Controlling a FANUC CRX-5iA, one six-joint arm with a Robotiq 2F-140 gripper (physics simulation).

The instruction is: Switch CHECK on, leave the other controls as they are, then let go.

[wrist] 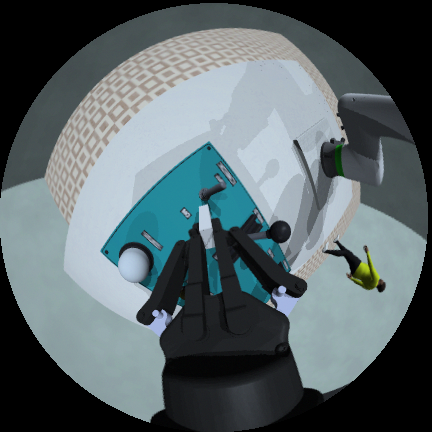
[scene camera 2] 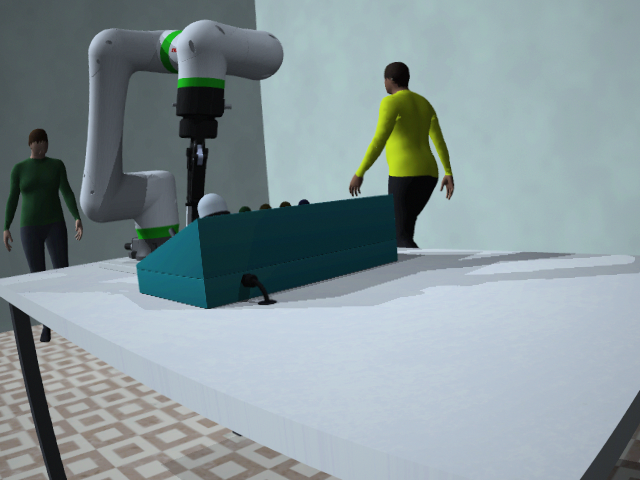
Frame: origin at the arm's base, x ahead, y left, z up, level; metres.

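Seen in the pictures: gripper, fingertip midpoint: (wrist: 205, 212); arm's base, link origin: (wrist: 328, 159).
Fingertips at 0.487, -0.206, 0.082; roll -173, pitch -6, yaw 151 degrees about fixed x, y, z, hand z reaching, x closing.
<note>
Pixels of each thing's top centre, then the offset from my fingertips to it, as dx, dy, dz. "pt": a spot on its surface instead.
- CHECK switch, top centre: (wrist: 215, 191) -0.036, -0.020, +0.027
- label, surface spot: (wrist: 185, 213) pt +0.023, -0.023, +0.001
- white dome, surface spot: (wrist: 134, 265) pt +0.106, -0.042, +0.078
- black ball-topped lever, top centre: (wrist: 286, 236) -0.074, +0.102, +0.066
- cable, surface spot: (scene camera 2: 264, 290) pt +0.223, -0.023, -0.077
The teal control box (scene camera 2: 299, 235) (wrist: 170, 192) stands on the table. The CHECK switch (wrist: 215, 190) is a grey lever near the box's upper corner in the wrist view; it leans to the OFF-label side, away from the ON label (wrist: 185, 213). In scene camera 2 it is hidden behind the box. My gripper (scene camera 2: 191, 214) (wrist: 205, 212) is shut and empty, pointing down over the panel. Its pale fingertips show just below the lever's base in the wrist view; whether they touch it I cannot tell.
A white dome (scene camera 2: 212, 205) (wrist: 134, 265) sits at one end of the box. A black ball-topped lever (wrist: 279, 232) stands right of the fingers. A cable (scene camera 2: 264, 290) leaves the box's back. Two people stand beyond the table (scene camera 2: 413, 361).
</note>
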